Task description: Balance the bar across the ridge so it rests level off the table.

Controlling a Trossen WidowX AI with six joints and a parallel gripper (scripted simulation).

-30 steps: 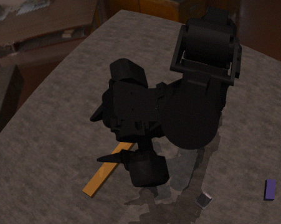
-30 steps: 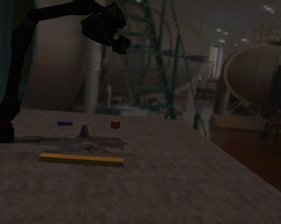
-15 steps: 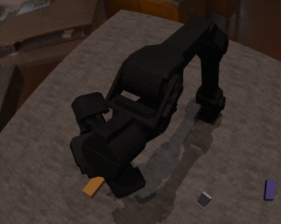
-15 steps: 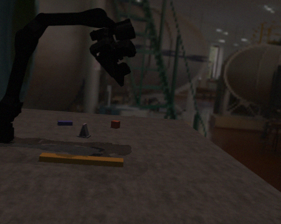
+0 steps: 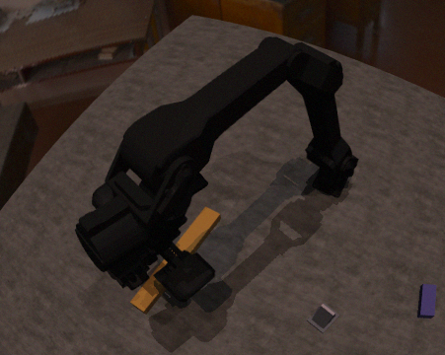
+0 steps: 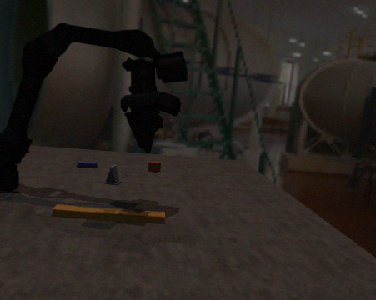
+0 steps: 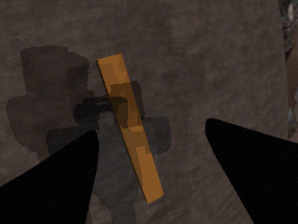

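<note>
Now: gripper tip 150 mm above the orange bar, 70 mm past it and 20 mm to the left of it. From my gripper tip the other things lie so: small purple block 460 mm to the left, 200 mm behind, 150 mm below; small red block 470 mm to the left, 140 mm below, 40 mm ahead.
</note>
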